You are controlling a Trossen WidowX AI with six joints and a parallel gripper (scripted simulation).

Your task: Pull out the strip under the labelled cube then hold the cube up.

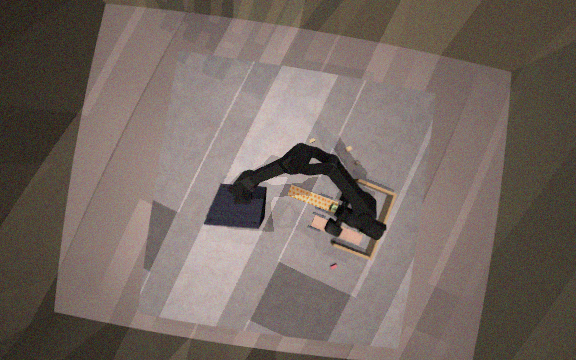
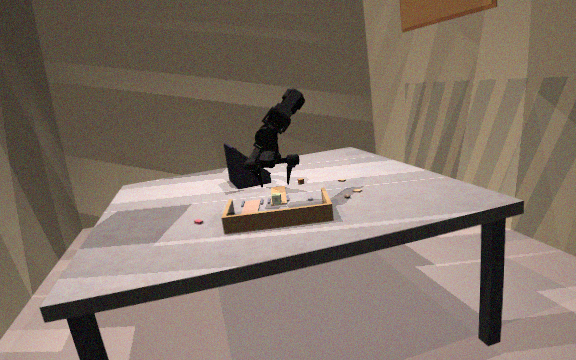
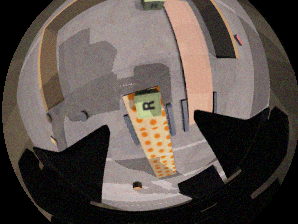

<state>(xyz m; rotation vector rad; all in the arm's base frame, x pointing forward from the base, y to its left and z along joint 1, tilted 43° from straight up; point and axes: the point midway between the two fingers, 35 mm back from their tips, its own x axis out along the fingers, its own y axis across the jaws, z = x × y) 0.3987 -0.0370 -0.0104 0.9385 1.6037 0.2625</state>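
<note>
My gripper tip is 110 mm to the left of the salmon strip, 60 mm above it and 30 mm short of it. The rest, counted from my gripper tip: red chip 280 mm to the right, 60 mm below, 20 mm ahead.
</note>
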